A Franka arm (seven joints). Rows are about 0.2 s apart.
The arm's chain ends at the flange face. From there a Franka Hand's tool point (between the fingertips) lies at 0.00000 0.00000 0.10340 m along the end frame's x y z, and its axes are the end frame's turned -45 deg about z.
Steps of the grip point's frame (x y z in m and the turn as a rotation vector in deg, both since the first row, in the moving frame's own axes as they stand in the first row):
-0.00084, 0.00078, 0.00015, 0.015, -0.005, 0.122
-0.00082, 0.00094, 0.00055, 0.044, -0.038, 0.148
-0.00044, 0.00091, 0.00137, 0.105, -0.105, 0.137
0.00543, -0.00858, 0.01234, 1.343, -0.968, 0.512
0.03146, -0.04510, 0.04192, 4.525, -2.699, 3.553
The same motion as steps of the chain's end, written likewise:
-0.00002, 0.00116, 0.00015, 0.007, -0.014, 0.122
0.00019, 0.00125, 0.00055, 0.004, -0.058, 0.148
0.00060, 0.00095, 0.00137, 0.000, -0.148, 0.137
0.00072, -0.00941, 0.01238, 0.265, -1.634, 0.512
-0.00052, -0.05153, 0.04236, 1.291, -5.108, 3.553

